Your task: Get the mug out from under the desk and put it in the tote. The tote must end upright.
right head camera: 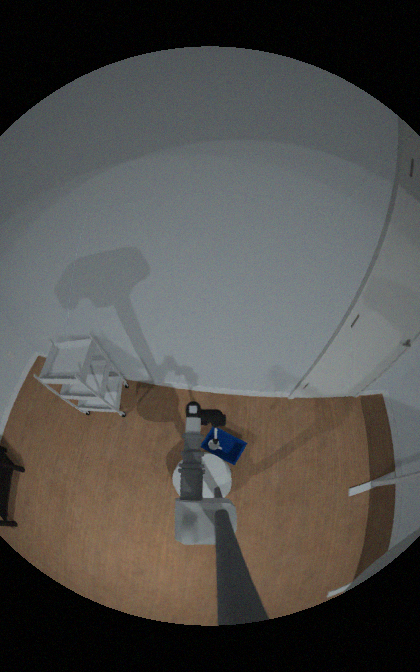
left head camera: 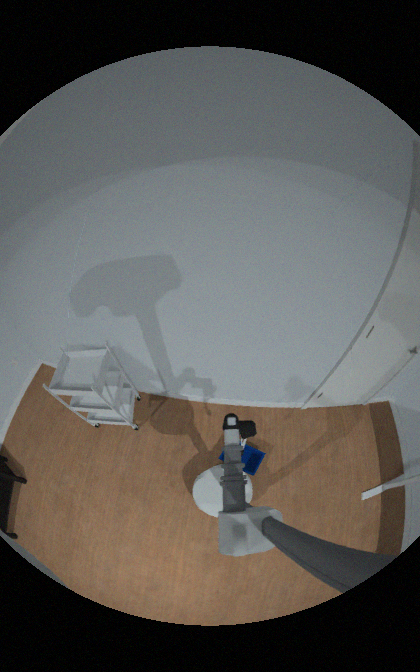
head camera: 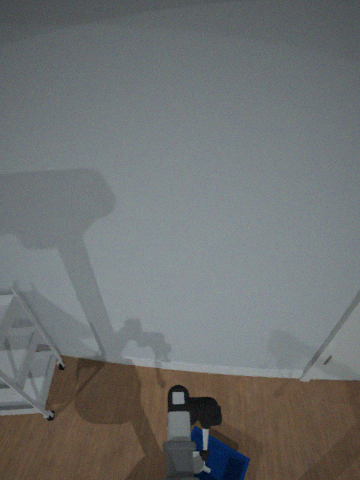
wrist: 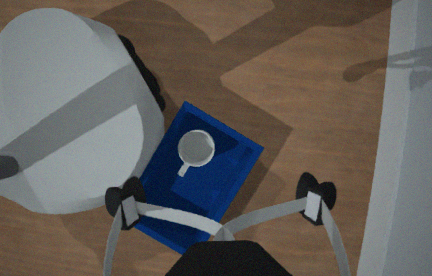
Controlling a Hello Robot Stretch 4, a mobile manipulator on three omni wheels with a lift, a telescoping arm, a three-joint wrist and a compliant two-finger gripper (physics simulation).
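Places are measured from the robot's base along level axes (x left, y ahead, z down), in millimetres.
Pixels of known places: gripper, fingertip midpoint: (head camera: 202, 431) (wrist: 220, 191); robot's base, origin of the base link: (right head camera: 203, 477).
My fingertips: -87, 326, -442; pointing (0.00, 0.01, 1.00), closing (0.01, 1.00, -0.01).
For each thing: its middle in the pictures, then the offset to it from my fingertips, as dx, dy, dz. "pt": a spot on its surface instead.
- blue tote, body centre: (wrist: 191, 178) (head camera: 211, 465) (right head camera: 222, 445) -66, -60, +410
- white mug, body centre: (wrist: 194, 152) (head camera: 198, 464) (right head camera: 214, 444) -4, -53, +417
- white cart, surface spot: (head camera: 37, 326) (right head camera: 107, 359) pt +852, +479, +2
The blue tote (head camera: 220, 448) (left head camera: 255, 457) (right head camera: 236, 443) (wrist: 225, 126) stands upright on the wood floor, right beside my base. The white mug (wrist: 196, 148) is inside the tote, nearer one end, with its open top facing up and its handle toward the bottom of the wrist view. Part of the mug (head camera: 198, 463) (right head camera: 212, 445) also shows beside a fingertip in the head and right head views. My gripper (wrist: 220, 191) is open, its fingers wide apart with nothing between them, and hangs above the tote, apart from the mug. The arm hides part of the tote in the left head view. I cannot identify the desk.
My round white base (left head camera: 206, 492) (right head camera: 220, 472) (wrist: 55, 55) is close to the tote. A white cart (head camera: 37, 326) (left head camera: 123, 370) (right head camera: 109, 359) stands left near the wall. A dark piece of furniture (left head camera: 6, 492) (right head camera: 6, 485) is at the far left. A pale door (right head camera: 350, 360) is at the right.
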